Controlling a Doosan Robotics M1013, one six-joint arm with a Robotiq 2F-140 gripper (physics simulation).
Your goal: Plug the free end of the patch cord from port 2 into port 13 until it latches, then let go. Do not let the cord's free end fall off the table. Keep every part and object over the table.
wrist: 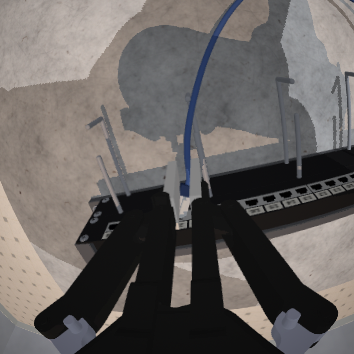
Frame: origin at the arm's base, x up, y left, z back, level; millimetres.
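Seen in the pictures: gripper, between the fingertips: [184, 172].
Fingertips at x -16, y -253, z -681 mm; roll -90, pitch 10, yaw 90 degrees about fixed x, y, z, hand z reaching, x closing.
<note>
Offsets run from my fingertips to a thing's top centre. "pt": to the spot under its first point. Level surfaces: height alone.
The blue patch cord @[pt dx -13, dy +31, dz +64 mm] [196, 95] runs down from the top edge of the wrist view to its plug @[dx +22, dy -10, dz -25 mm] [184, 205], a clear connector with a blue boot. My gripper [184, 172] is shut on the plug, with one light grey fingertip pad on each side of the boot. The plug is at the port row of the black patch panel @[dx +39, dy +116, dz -29 mm] [240, 175]. The fingers hide several ports, and the port numbers are too small to read. I cannot tell which port is in front of the plug or whether it is latched.
Thin grey posts with bent tops [282, 120] [110, 185] stand along the panel, and another rod @[pt dx -6, dy +20, dz +14 mm] [200, 150] rises just right of the cord. Open ports show to the right of my fingers. The stone-like table top @[dx -62 mm] [50, 135] lies behind the panel. A pale cord crosses the top right corner.
</note>
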